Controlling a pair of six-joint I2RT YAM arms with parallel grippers.
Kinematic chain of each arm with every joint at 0, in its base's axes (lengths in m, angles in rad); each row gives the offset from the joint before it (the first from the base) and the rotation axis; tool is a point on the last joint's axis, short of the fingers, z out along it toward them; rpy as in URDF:
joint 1: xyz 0 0 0.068 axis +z
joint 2: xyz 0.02 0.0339 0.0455 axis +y
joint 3: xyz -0.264 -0.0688 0 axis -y
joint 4: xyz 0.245 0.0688 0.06 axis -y
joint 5: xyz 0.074 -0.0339 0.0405 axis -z
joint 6: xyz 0.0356 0 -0.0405 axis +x
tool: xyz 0 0 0 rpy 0 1.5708 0
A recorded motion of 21 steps. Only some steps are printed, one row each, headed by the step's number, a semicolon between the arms.
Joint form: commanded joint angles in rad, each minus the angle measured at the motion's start. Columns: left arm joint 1, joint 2, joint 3, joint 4, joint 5, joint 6; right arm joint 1, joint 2, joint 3, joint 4, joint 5, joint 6.
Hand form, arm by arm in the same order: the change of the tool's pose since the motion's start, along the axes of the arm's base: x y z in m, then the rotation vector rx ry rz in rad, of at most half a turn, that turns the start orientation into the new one. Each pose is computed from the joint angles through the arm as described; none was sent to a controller.
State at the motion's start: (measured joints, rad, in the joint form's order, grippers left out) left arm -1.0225 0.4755 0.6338 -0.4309 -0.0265 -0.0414; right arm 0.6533 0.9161 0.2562 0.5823 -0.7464 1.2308
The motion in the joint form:
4: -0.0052 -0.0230 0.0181 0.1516 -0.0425 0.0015; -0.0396 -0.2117 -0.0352 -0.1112 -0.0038 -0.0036
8: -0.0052 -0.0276 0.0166 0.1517 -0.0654 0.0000; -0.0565 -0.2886 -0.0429 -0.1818 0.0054 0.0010
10: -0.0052 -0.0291 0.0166 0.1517 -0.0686 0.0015; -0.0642 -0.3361 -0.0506 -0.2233 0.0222 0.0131
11: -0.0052 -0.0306 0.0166 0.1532 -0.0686 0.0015; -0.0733 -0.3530 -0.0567 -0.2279 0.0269 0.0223
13: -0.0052 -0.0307 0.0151 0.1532 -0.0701 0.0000; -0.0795 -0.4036 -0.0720 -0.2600 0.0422 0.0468
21: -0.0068 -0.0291 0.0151 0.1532 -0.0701 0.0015; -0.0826 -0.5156 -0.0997 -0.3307 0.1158 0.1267
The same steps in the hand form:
4: -0.0010 0.0033 0.0248 -0.1600 -0.1076 0.0365; -0.0159 -0.0202 0.0101 0.0381 -0.0561 -0.0357
8: -0.0007 0.0045 0.0248 -0.1615 -0.1114 0.0593; -0.0210 -0.0274 0.0111 0.0374 -0.0510 -0.0619
10: -0.0008 0.0048 0.0249 -0.1616 -0.1138 0.0622; -0.0243 -0.0315 0.0105 0.0381 -0.0384 -0.0868
11: -0.0010 0.0051 0.0252 -0.1643 -0.1153 0.0623; -0.0249 -0.0337 0.0101 0.0435 -0.0347 -0.1009
13: -0.0009 0.0050 0.0247 -0.1637 -0.1136 0.0640; -0.0287 -0.0377 0.0078 0.0505 -0.0140 -0.1231
21: -0.0008 0.0046 0.0246 -0.1616 -0.1139 0.0621; -0.0361 -0.0454 0.0039 0.0794 0.0502 -0.2015

